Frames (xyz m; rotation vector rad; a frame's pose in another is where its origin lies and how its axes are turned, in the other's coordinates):
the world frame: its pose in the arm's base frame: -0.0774 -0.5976 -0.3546 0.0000 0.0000 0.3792
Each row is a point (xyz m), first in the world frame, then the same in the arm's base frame.
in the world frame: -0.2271 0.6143 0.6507
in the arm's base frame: -0.5158 -0.1110 0.2961
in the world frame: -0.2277 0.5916 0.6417
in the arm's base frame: -0.5079 -0.1323 0.2871
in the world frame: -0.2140 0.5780 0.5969
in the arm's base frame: -0.4902 -0.1399 0.2423
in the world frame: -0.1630 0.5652 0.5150
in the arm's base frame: -0.4380 -0.1329 0.1604
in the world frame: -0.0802 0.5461 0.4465
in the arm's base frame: -0.3541 -0.1200 0.0919
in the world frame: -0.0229 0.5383 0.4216
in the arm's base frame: -0.2979 -0.1060 0.0670
